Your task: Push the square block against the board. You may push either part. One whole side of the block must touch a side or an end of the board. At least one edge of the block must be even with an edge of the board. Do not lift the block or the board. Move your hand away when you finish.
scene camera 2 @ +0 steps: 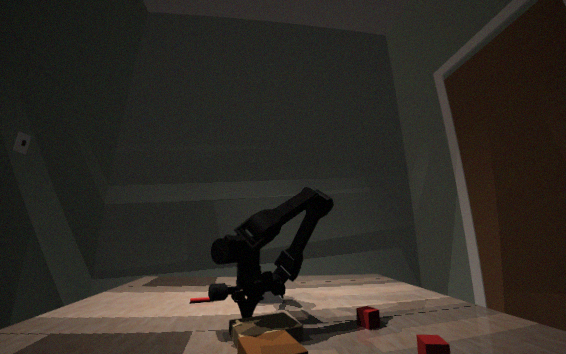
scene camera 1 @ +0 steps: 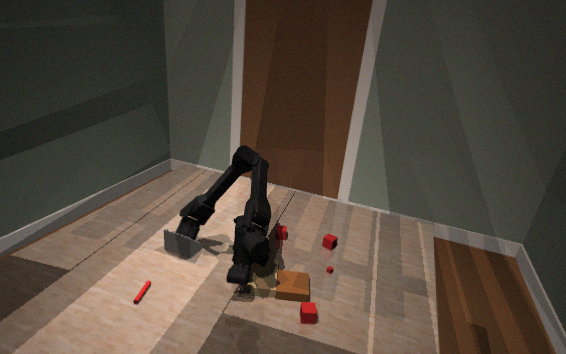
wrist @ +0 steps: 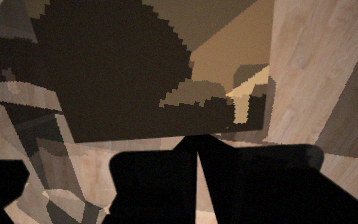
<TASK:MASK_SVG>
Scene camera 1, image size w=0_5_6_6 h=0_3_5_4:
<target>my gripper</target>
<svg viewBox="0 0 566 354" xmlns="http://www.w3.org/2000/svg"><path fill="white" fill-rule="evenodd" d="M234 241L234 255L232 258L234 265L232 264L232 268L229 269L227 282L247 285L252 268L250 265L255 262L265 266L271 251L269 248L264 258L254 260L243 246L236 244Z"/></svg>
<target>orange square block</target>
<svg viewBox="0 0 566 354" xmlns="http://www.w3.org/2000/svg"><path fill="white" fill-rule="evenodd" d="M278 269L275 299L308 302L309 274L307 272Z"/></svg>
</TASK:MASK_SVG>
